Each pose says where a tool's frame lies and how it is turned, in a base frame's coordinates. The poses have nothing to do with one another.
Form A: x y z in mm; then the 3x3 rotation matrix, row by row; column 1 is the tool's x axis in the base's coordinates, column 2 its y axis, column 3 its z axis. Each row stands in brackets.
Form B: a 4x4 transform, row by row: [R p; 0 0 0 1], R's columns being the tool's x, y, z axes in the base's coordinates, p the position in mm. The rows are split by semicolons. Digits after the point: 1 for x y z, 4 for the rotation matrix.
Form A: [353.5, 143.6, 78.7], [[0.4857, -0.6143, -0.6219], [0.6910, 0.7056, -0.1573], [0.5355, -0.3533, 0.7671]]
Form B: 0.4857, -0.6143, -0.6219, 353.5; 0.6910, 0.7056, -0.1573, 143.6; 0.5355, -0.3533, 0.7671, 78.7; 0, 0, 0, 1
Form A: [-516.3, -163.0, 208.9], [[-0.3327, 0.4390, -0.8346], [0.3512, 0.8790, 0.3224], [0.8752, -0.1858, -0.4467]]
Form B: -0.3327, 0.4390, -0.8346, -516.3; 0.3512, 0.8790, 0.3224, -163.0; 0.8752, -0.1858, -0.4467, 208.9; 0, 0, 0, 1
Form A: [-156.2, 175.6, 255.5], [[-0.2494, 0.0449, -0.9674], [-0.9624, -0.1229, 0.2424], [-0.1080, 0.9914, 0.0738]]
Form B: -0.2494, 0.0449, -0.9674, -156.2; -0.9624, -0.1229, 0.2424, 175.6; -0.1080, 0.9914, 0.0738, 255.5; 0, 0, 0, 1
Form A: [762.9, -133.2, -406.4], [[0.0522, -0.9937, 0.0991], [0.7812, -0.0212, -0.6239], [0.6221, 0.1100, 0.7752]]
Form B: 0.0522, -0.9937, 0.0991, 762.9; 0.7812, -0.0212, -0.6239, -133.2; 0.6221, 0.1100, 0.7752, -406.4; 0, 0, 0, 1
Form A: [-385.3, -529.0, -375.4], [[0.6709, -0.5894, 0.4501], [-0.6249, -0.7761, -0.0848], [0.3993, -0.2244, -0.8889]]
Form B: 0.6709, -0.5894, 0.4501, -385.3; -0.6249, -0.7761, -0.0848, -529.0; 0.3993, -0.2244, -0.8889, -375.4; 0, 0, 0, 1
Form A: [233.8, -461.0, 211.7], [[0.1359, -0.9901, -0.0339], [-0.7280, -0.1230, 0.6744], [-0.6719, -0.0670, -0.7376]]
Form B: 0.1359, -0.9901, -0.0339, 233.8; -0.7280, -0.1230, 0.6744, -461.0; -0.6719, -0.0670, -0.7376, 211.7; 0, 0, 0, 1
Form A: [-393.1, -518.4, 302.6], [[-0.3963, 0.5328, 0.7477], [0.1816, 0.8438, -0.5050], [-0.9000, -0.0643, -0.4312]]
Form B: -0.3963, 0.5328, 0.7477, -393.1; 0.1816, 0.8438, -0.5050, -518.4; -0.9000, -0.0643, -0.4312, 302.6; 0, 0, 0, 1
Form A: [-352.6, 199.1, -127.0], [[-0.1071, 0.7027, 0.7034], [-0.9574, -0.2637, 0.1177], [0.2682, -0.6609, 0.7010]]
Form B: -0.1071, 0.7027, 0.7034, -352.6; -0.9574, -0.2637, 0.1177, 199.1; 0.2682, -0.6609, 0.7010, -127.0; 0, 0, 0, 1
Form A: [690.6, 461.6, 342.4], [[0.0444, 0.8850, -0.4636], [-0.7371, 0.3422, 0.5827], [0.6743, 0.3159, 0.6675]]
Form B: 0.0444, 0.8850, -0.4636, 690.6; -0.7371, 0.3422, 0.5827, 461.6; 0.6743, 0.3159, 0.6675, 342.4; 0, 0, 0, 1
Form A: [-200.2, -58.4, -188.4], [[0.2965, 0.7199, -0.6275], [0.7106, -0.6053, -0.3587], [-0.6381, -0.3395, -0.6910]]
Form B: 0.2965, 0.7199, -0.6275, -200.2; 0.7106, -0.6053, -0.3587, -58.4; -0.6381, -0.3395, -0.6910, -188.4; 0, 0, 0, 1
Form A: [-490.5, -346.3, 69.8], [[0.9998, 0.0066, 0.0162], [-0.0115, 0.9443, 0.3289], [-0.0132, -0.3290, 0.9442]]
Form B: 0.9998, 0.0066, 0.0162, -490.5; -0.0115, 0.9443, 0.3289, -346.3; -0.0132, -0.3290, 0.9442, 69.8; 0, 0, 0, 1
